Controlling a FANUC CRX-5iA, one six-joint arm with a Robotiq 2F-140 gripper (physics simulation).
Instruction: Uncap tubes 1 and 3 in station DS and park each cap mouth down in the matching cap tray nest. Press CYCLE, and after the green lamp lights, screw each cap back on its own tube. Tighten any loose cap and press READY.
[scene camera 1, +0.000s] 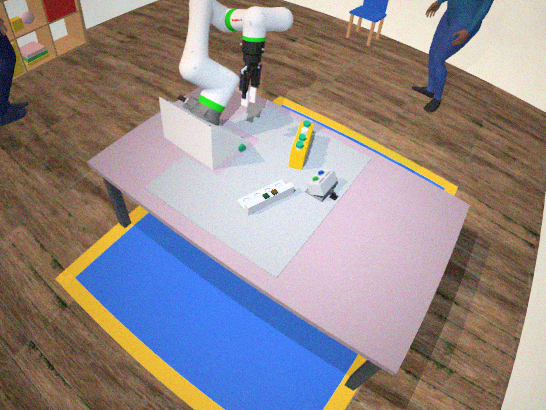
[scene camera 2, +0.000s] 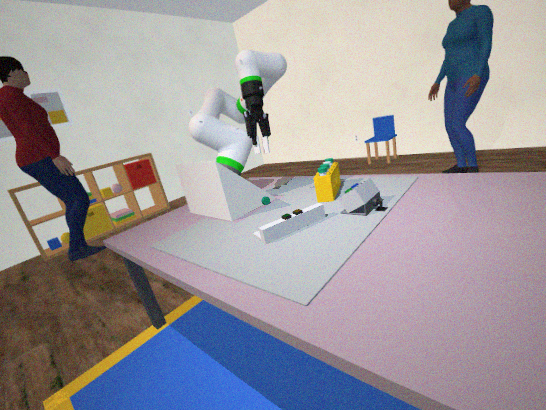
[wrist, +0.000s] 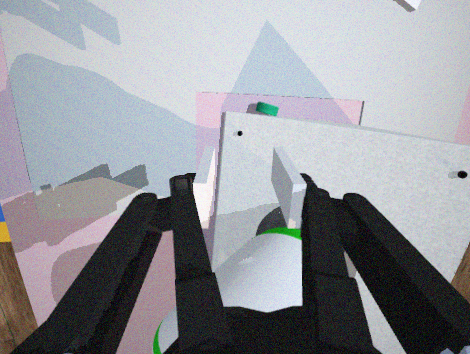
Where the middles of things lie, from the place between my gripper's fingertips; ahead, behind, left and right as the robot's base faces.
I see the grey button box (scene camera 2: 360, 199) 46 cm ahead of my hand, 16 cm below it and 2 cm to the right of it.
